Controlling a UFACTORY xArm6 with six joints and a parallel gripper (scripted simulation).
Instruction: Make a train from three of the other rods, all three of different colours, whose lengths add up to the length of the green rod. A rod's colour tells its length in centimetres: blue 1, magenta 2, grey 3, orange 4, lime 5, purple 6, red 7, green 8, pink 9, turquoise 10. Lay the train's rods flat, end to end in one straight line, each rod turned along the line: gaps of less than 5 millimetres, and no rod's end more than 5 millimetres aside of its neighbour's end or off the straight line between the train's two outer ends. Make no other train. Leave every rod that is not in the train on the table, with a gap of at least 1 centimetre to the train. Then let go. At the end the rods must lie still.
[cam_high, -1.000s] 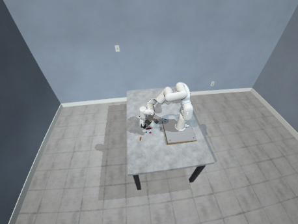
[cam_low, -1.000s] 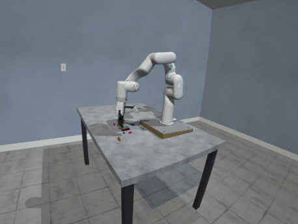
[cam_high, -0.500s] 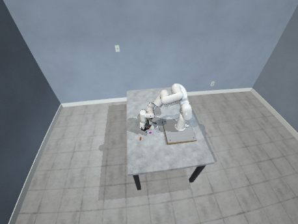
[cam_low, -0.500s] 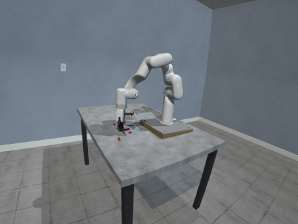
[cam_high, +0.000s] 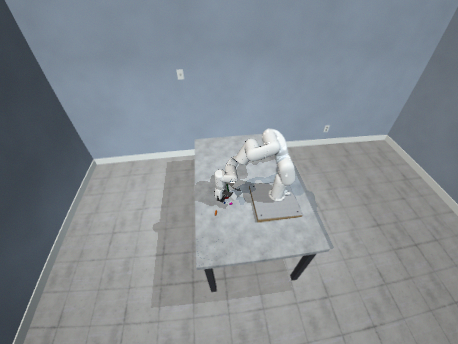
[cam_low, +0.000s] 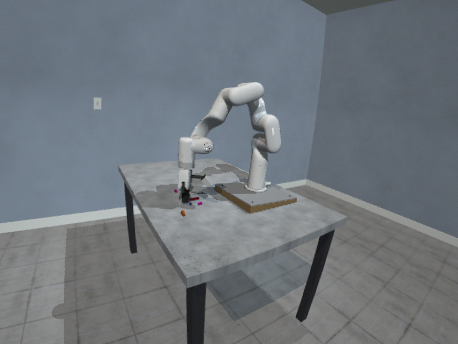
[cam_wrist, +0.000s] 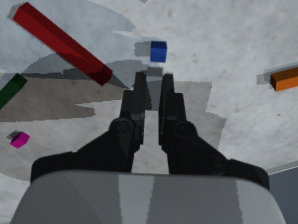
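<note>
Right now my hand is 2 cm above the grey rod. From my hand the other things lie so: orange rod (5 cm ahead, 10 cm to the left, 3 cm below); red rod (5 cm behind, 3 cm to the right, 3 cm below); blue rod (2 cm behind, 2 cm to the left, 3 cm below).
</note>
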